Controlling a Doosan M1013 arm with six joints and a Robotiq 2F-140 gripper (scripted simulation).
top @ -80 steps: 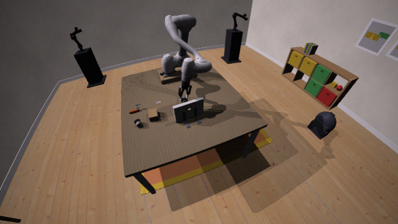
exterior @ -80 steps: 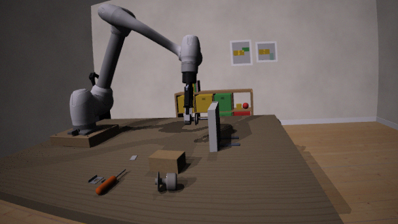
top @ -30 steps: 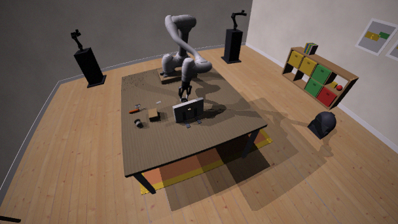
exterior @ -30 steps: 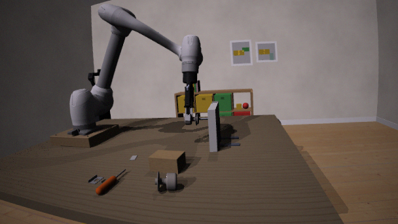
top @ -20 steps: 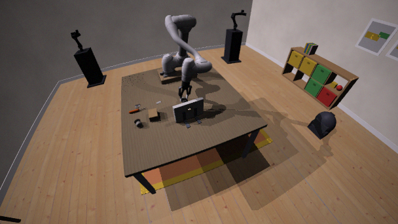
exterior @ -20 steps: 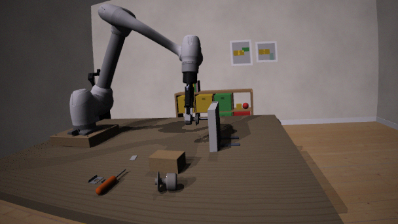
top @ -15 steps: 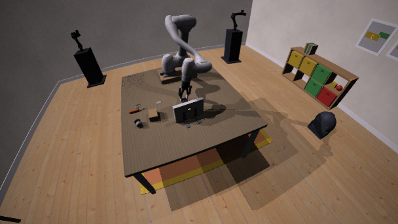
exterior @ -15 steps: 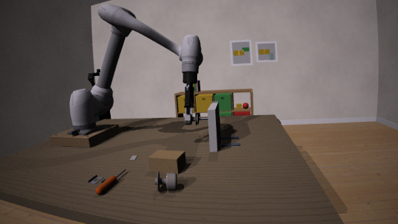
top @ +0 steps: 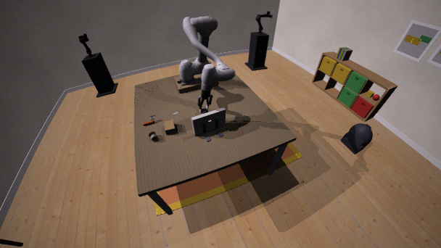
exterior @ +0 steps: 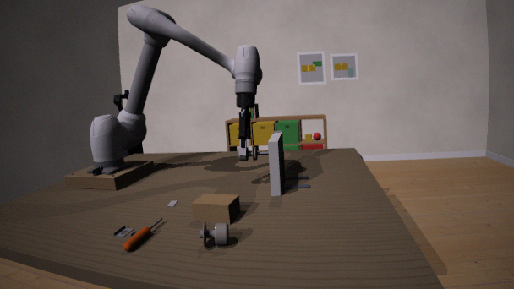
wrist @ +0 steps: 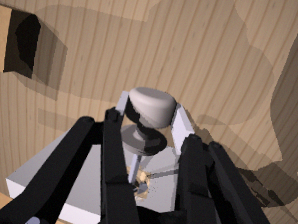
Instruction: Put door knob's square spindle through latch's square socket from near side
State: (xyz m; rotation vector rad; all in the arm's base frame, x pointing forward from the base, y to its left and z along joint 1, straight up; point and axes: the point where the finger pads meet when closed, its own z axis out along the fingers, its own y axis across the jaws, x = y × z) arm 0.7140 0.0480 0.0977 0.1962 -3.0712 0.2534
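Now: the grey door panel 13 cm ahead of my hand, 4 cm below it and 1 cm to the left of it. Round my hand: metal plate: 26 cm to the right, 20 cm behind, 15 cm below; wooden block: 34 cm to the right, 12 cm below, 1 cm ahead; screwdriver: 51 cm to the right, 14 cm below, 14 cm behind.
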